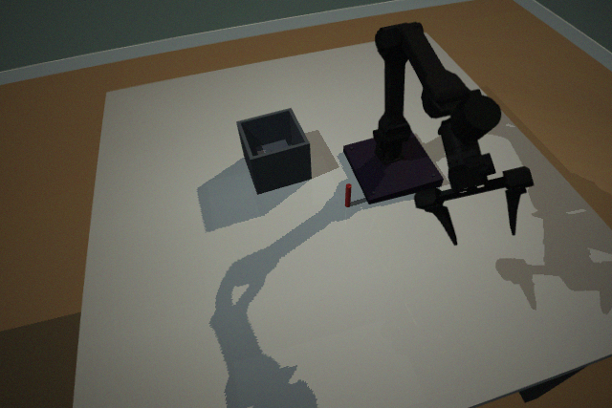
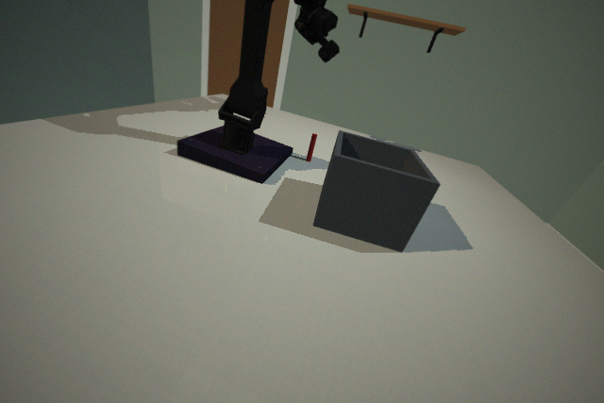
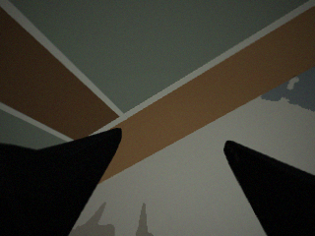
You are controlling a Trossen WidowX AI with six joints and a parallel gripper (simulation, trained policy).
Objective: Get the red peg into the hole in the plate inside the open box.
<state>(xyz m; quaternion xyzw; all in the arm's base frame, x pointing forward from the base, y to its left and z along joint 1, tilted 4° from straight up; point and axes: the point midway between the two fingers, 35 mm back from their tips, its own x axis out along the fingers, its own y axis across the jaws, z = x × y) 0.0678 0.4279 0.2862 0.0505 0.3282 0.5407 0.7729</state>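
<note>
Right now my gripper tip is 80 mm short of the red peg, 350 mm to the left of it and 250 mm above it. Also, from my gripper tip: plate: 220 mm ahead, 560 mm to the right, 240 mm below.
</note>
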